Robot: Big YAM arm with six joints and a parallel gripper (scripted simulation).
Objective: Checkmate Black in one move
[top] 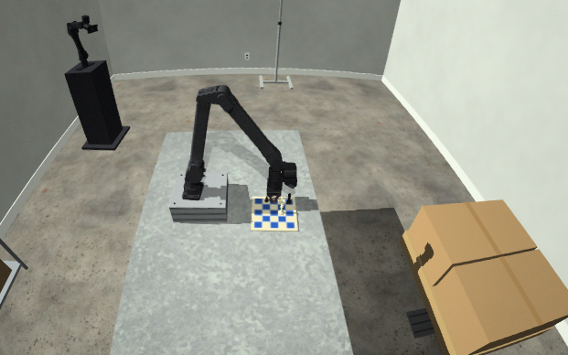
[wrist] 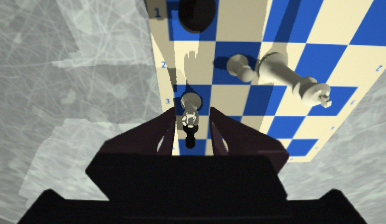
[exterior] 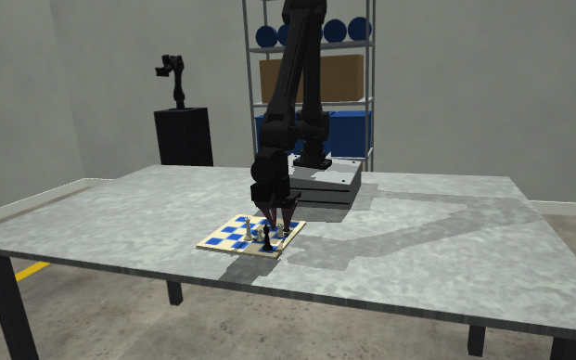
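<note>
The white crowned piece lies 10 mm below my hand. Also, from my hand: white pawn (40 mm to the right, 40 mm ahead, 10 mm below); then tall black piece (80 mm ahead, 10 mm above); then black pawn (30 mm behind, 10 mm below).
</note>
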